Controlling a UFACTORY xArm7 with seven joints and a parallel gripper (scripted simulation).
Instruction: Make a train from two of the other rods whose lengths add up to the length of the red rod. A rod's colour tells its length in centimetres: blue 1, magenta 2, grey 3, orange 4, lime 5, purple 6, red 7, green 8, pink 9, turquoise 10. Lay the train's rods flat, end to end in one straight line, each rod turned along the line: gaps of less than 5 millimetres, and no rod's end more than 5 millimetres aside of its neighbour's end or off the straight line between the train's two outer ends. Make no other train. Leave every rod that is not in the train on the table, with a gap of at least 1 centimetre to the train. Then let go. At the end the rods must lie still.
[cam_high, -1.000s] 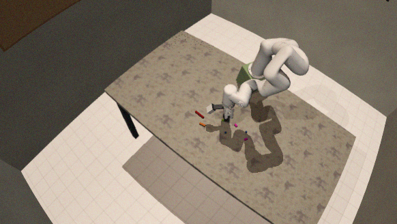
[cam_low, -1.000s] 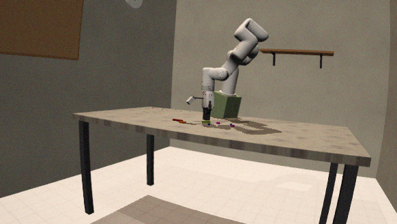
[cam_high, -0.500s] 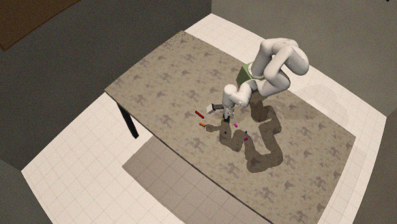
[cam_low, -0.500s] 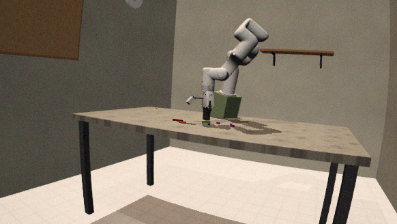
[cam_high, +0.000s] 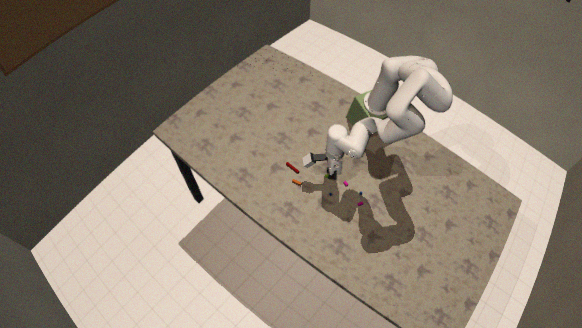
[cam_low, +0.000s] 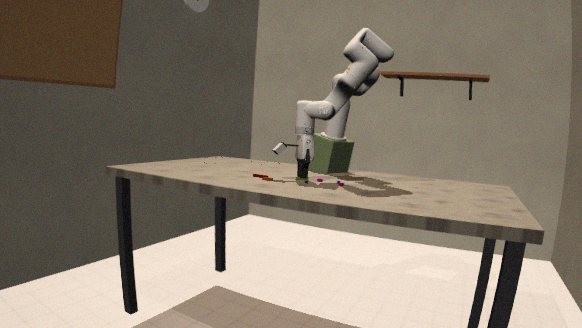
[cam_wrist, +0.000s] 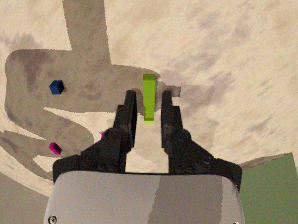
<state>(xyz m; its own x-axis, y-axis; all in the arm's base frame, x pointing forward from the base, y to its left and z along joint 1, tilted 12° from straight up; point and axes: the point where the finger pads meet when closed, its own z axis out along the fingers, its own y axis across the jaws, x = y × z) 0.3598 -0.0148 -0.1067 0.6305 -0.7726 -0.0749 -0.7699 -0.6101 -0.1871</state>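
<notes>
Right now my hand is 2 cm above the lime rod. The rest, counted from my hand: orange rod: 11 cm to the right, 11 cm ahead, 2 cm below; red rod: 16 cm to the right, 5 cm ahead, 2 cm below.
</notes>
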